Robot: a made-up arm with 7 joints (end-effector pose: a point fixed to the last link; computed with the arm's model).
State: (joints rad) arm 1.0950 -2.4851 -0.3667 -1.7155 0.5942 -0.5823 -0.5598
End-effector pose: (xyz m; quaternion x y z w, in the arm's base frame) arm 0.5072 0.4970 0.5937 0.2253 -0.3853 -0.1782 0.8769
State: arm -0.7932 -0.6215 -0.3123 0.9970 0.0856 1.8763 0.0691
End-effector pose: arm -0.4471 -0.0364 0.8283 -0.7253 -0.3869 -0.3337 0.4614
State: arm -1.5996 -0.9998 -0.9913 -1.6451 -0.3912 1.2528 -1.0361
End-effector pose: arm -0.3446 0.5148 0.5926 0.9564 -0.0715 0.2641 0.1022
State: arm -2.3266 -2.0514 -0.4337 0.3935 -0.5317 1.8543 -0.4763
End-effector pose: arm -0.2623 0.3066 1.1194 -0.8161 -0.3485 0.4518 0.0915
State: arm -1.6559 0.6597 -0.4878 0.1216 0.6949 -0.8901 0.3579
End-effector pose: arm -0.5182 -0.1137 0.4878 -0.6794 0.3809 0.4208 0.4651
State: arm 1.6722 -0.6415 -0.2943 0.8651 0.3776 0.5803 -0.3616
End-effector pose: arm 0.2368 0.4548 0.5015 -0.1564 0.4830 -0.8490 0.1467
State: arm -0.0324 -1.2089 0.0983 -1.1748 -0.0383 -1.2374 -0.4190
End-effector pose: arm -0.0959 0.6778 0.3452 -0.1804 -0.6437 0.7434 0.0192
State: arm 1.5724 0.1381 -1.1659 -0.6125 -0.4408 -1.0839 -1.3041
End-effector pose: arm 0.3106 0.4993 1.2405 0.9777 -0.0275 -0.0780 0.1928
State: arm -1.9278 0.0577 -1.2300 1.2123 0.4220 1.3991 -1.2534
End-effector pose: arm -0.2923 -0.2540 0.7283 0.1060 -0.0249 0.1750 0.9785
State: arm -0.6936 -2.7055 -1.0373 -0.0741 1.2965 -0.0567 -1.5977
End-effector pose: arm 0.0133 0.7254 0.7583 0.8148 -0.3473 0.1041 0.4523
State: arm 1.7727 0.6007 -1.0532 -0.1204 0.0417 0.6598 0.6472
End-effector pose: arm 0.4419 0.3710 0.7229 0.0860 0.6120 -0.7278 0.2974
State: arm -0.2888 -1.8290 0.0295 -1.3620 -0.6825 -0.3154 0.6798
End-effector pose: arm -0.2016 0.6239 0.3826 0.1511 -0.8938 0.2478 0.3420
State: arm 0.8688 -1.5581 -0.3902 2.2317 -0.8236 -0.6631 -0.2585
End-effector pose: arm -0.4403 0.3996 0.5275 0.1261 0.1977 0.4372 0.8682
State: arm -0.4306 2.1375 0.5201 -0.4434 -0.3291 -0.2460 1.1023
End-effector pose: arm 0.1942 0.6342 0.6381 -0.3677 -0.0828 -0.4536 0.8076
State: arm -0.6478 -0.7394 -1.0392 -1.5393 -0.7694 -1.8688 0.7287
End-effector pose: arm 0.3177 0.6532 0.6394 0.5733 0.6615 -0.0534 0.4805
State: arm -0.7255 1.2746 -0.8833 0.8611 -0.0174 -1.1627 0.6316
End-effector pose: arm -0.2875 0.2202 0.2532 -0.5570 -0.2724 0.6091 0.4945
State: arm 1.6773 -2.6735 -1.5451 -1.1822 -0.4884 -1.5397 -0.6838
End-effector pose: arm 0.1088 -0.1492 0.1751 -0.2909 0.2211 -0.1438 0.9197
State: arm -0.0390 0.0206 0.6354 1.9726 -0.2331 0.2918 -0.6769
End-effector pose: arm -0.0155 -0.2814 0.7335 -0.6875 -0.2078 0.2519 0.6486
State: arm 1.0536 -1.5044 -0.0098 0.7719 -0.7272 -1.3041 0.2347
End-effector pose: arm -0.0933 0.5897 1.1168 0.4351 0.4846 0.3969 0.6468
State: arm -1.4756 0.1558 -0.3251 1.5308 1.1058 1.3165 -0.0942
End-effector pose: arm -0.1246 0.0170 0.3679 -0.2720 -0.5489 -0.4020 0.6805
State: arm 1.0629 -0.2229 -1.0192 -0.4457 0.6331 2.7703 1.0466
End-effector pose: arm 0.3562 0.4556 0.9504 0.6016 -0.4420 0.0405 0.6641
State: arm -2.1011 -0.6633 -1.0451 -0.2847 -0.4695 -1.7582 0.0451
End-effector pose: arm -0.3495 0.3001 1.2994 -0.0294 -0.9611 -0.1984 0.1899
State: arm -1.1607 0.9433 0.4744 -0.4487 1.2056 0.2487 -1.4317
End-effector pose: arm -0.0867 0.1553 0.2161 -0.0874 -0.3167 -0.7884 0.5201
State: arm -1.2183 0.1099 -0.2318 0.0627 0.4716 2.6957 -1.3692
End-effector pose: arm -0.5512 0.0307 0.7019 -0.3560 -0.8983 0.0519 0.2522
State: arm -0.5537 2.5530 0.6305 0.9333 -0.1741 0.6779 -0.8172
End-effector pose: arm 0.3490 0.1343 0.8603 0.2647 -0.8696 -0.4030 0.1066
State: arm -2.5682 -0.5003 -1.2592 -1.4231 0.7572 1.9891 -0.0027
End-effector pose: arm -0.4654 0.1088 1.0308 0.3870 0.6800 -0.2943 0.5488
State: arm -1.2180 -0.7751 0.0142 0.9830 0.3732 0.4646 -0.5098
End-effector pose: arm -0.2740 -0.2966 0.7963 -0.7700 -0.0894 0.1858 0.6038
